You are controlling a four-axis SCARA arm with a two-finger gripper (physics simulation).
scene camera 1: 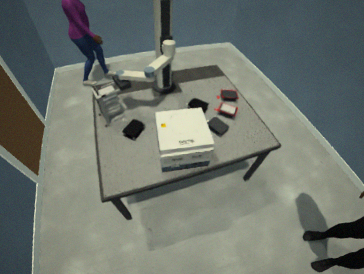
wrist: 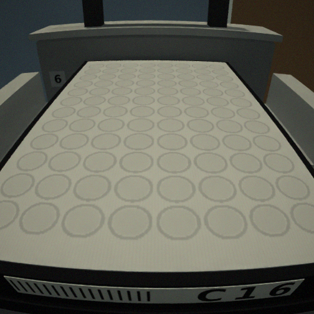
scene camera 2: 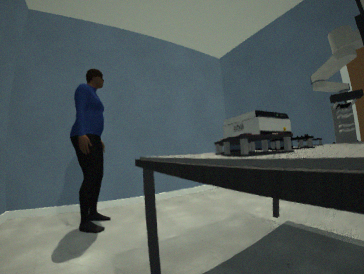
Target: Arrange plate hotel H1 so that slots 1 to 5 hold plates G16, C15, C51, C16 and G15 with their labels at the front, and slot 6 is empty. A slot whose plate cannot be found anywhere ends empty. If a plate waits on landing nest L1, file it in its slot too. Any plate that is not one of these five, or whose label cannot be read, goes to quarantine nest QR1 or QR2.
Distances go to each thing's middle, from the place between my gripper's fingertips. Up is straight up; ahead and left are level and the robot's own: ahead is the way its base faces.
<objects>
Right now my hand is 10 mm past the plate C16 (wrist: 140, 179) and 20 mm to the right of it. Round my hand: large white instrument (scene camera 2: 255, 125): 500 mm ahead, 490 mm to the left, 180 mm below.
</objects>
